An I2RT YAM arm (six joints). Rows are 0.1 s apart.
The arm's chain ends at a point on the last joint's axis. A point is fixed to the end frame.
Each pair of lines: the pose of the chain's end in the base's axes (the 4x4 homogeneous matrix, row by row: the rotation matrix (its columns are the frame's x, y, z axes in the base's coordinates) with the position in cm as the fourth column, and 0 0 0 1 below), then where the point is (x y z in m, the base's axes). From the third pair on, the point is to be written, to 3 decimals.
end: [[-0.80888 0.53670 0.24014 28.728], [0.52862 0.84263 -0.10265 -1.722], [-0.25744 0.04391 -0.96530 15.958], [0 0 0 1]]
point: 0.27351 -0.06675 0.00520
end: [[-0.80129 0.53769 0.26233 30.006], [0.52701 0.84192 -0.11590 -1.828], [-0.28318 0.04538 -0.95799 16.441], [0 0 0 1]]
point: 0.28977 -0.06980 0.01041
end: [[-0.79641 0.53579 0.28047 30.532], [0.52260 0.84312 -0.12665 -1.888], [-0.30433 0.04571 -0.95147 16.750], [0 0 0 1]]
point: 0.298 -0.072 0.014
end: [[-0.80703 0.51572 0.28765 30.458], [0.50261 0.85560 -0.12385 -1.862], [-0.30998 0.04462 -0.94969 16.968], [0 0 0 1]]
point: 0.299 -0.073 0.016
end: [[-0.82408 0.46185 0.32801 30.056], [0.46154 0.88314 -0.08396 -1.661], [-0.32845 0.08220 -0.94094 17.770], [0 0 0 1]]
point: 0.304 -0.067 0.023
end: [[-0.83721 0.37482 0.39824 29.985], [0.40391 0.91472 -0.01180 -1.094], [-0.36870 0.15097 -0.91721 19.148], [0 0 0 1]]
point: 0.318 -0.054 0.036
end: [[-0.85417 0.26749 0.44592 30.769], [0.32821 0.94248 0.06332 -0.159], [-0.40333 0.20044 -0.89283 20.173], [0 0 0 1]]
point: 0.339 -0.037 0.046
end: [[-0.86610 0.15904 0.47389 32.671], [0.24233 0.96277 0.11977 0.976], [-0.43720 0.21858 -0.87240 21.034], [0 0 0 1]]
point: 0.368 -0.020 0.056
